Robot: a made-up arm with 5 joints.
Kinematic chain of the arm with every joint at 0, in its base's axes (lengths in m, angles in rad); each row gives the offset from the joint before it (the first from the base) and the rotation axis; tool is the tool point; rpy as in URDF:
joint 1: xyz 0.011 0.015 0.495 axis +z
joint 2: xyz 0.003 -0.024 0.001 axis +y
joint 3: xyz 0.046 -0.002 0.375 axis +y
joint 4: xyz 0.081 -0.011 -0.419 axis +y
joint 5: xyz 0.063 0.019 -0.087 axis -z
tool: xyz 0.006 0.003 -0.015 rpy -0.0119 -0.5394 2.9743
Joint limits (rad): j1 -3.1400..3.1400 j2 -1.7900..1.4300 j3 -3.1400..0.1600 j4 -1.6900..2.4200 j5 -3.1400..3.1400
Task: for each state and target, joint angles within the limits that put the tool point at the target. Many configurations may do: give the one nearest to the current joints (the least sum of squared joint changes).
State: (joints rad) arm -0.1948 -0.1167 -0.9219 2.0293 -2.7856
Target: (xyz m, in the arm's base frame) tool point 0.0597 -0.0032 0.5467
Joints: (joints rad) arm 0.0028 -0.9119 -0.1332 2.4200 -2.7280
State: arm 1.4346 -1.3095 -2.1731 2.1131 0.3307
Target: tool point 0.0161 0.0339 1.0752
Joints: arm 2.1744 -0.9101 -1.6066 2.1897 -0.0122
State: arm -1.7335 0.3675 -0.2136 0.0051 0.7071
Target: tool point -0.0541 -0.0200 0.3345
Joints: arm -2.3722 -0.2089 0.1600 0.6501 0.7891
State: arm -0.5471 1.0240 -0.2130 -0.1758 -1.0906
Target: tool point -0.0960 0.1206 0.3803
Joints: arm -0.8540 1.4300 0.1511 0.1511 -1.0635
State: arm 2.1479 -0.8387 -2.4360 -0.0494 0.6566
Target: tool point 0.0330 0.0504 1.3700
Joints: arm 1.5159 -0.4636 -2.0967 -0.0023 0.7702
